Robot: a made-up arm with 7 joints. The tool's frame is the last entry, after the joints. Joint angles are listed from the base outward.
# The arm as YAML. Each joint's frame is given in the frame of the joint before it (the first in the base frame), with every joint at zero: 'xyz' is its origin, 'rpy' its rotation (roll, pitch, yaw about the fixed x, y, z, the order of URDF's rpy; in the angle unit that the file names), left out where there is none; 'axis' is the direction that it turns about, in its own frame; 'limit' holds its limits. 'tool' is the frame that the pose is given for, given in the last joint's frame.
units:
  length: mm
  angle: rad
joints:
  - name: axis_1
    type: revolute
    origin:
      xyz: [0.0, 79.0, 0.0]
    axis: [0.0, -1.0, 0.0]
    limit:
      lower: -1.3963
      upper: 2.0
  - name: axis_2
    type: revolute
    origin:
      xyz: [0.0, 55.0, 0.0]
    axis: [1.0, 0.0, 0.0]
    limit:
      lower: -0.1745
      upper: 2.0
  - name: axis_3
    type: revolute
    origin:
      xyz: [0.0, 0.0, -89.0]
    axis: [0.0, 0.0, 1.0]
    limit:
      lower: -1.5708
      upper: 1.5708
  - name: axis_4
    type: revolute
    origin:
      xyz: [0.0, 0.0, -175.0]
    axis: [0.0, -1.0, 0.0]
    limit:
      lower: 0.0
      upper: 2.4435
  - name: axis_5
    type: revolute
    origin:
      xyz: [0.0, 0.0, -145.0]
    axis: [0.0, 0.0, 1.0]
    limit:
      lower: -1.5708
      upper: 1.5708
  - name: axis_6
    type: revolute
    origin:
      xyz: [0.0, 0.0, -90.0]
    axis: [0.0, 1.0, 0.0]
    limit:
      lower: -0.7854
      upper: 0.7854
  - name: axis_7
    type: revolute
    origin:
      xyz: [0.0, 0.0, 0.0]
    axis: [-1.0, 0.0, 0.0]
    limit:
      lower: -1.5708
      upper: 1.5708
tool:
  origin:
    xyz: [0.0, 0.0, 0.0]
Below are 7 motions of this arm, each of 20 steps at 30 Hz.
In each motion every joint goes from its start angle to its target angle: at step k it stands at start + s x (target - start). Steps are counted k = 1, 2, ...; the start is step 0. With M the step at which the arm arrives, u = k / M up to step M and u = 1 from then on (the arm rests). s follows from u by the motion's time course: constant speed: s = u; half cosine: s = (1 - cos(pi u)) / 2; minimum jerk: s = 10 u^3 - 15 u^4 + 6 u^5.
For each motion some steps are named. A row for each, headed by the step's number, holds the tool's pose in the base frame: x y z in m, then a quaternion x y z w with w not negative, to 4 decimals.
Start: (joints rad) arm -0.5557 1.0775 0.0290 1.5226 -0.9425 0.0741 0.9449
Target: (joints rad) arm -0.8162 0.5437 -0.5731 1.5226 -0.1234 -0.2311 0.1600
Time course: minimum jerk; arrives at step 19
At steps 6, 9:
6: 0.0963 0.3518 -0.2724 0.0818 0.0295 -0.7476 0.6584
9: 0.0371 0.3007 -0.3190 -0.0520 -0.1142 -0.7010 0.7021

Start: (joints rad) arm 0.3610 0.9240 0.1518 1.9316 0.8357 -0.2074 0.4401
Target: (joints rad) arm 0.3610 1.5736 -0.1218 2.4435 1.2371 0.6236 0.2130
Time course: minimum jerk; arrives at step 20
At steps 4, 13, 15, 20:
4: 0.2282 0.2940 0.0052 -0.0935 -0.8830 -0.3212 0.3292
13: 0.1691 0.2348 0.0369 -0.1095 -0.6313 -0.4656 0.6105
15: 0.1568 0.2251 0.0369 -0.0933 -0.5640 -0.4862 0.6609
20: 0.1467 0.2180 0.0360 -0.0767 -0.5069 -0.5002 0.6978

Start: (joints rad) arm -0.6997 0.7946 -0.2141 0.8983 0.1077 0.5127 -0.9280
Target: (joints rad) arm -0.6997 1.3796 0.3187 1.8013 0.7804 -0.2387 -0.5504
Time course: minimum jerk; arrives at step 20
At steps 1, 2, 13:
1: -0.0653 0.3996 -0.3568 0.6463 0.0533 -0.2899 0.7039
2: -0.0629 0.4004 -0.3557 0.6461 0.0483 -0.2860 0.7060
13: 0.1499 0.3944 -0.1800 0.4118 -0.5566 -0.0897 0.7159

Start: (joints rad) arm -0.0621 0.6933 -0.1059 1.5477 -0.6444 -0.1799 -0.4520
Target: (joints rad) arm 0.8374 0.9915 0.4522 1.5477 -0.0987 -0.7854 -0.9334
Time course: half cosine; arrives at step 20
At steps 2, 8, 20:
2: 0.2249 0.2911 -0.2291 0.4570 -0.6901 -0.3642 0.4271
8: 0.2696 0.3408 -0.1109 0.5095 -0.8127 -0.1732 0.2234
20: 0.1872 0.4157 0.1158 -0.4044 0.8314 -0.1992 0.3250

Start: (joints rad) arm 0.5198 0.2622 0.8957 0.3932 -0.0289 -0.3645 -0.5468
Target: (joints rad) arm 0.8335 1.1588 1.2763 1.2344 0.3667 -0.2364 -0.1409
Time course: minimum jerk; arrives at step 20
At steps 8, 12, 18, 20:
8: 0.2477 0.4725 -0.2168 0.3826 -0.5943 0.5868 0.3952
12: 0.1378 0.5524 -0.0362 0.4022 -0.7309 0.5405 0.1086
18: 0.0044 0.5336 0.0839 -0.4214 0.7935 -0.4188 0.1320
20: 0.0005 0.5320 0.0865 -0.4221 0.7943 -0.4144 0.1384

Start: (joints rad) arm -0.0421 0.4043 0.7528 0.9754 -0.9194 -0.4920 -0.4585
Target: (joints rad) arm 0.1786 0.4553 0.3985 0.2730 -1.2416 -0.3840 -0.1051
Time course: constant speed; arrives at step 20
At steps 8, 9, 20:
8: 0.1401 0.3958 -0.3634 0.4979 -0.4303 -0.2659 0.7044
9: 0.1407 0.3936 -0.3685 0.4823 -0.4184 -0.2802 0.7168
20: 0.1338 0.3717 -0.4123 0.2997 -0.2602 -0.4314 0.8101

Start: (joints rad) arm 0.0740 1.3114 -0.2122 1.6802 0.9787 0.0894 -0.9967
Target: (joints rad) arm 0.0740 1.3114 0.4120 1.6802 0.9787 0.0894 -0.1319
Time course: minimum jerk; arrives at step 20
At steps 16, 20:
16: 0.2151 0.3864 0.0377 0.1994 -0.8193 -0.0158 0.5374
20: 0.2113 0.3884 0.0450 0.1901 -0.8271 -0.0303 0.5281

